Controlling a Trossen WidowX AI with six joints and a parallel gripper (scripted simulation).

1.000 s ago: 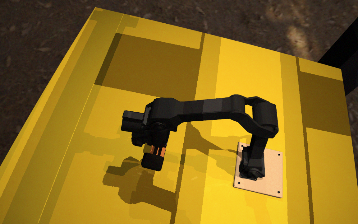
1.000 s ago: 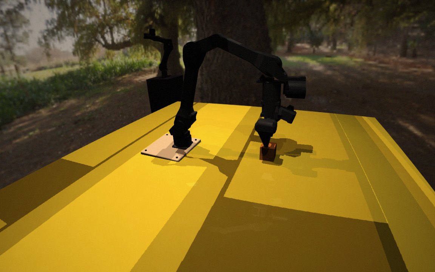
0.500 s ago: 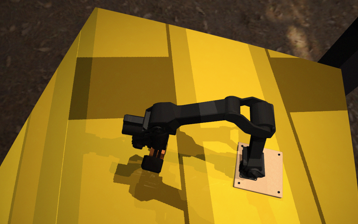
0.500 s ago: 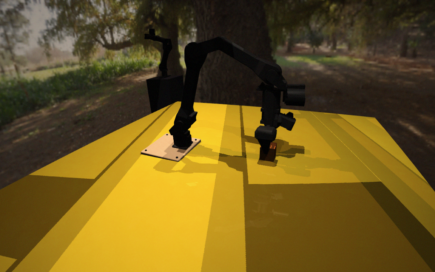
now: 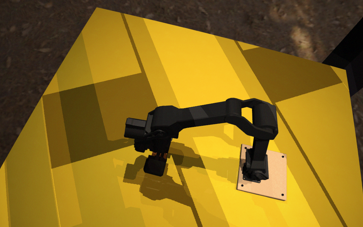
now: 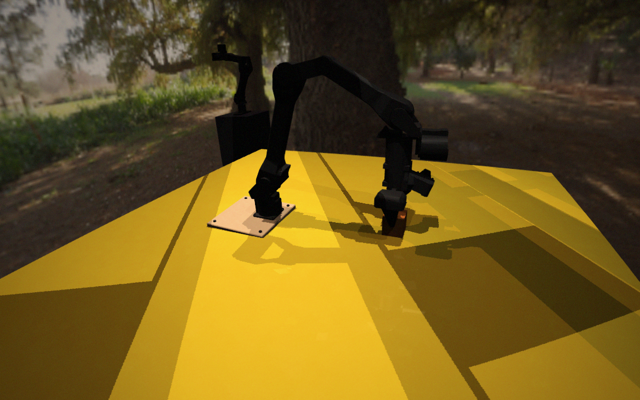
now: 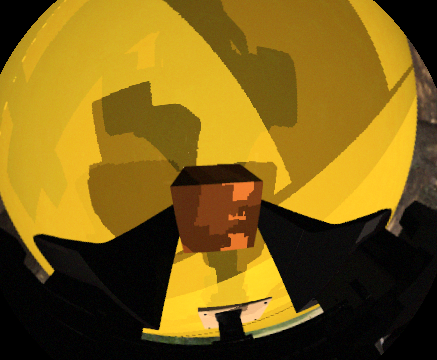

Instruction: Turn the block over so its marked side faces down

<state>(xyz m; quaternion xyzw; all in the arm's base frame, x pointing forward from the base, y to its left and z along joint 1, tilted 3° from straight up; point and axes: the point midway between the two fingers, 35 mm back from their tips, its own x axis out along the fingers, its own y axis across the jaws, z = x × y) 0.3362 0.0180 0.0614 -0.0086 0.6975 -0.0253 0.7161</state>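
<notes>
My gripper tip is now 10 mm past the block.
</notes>
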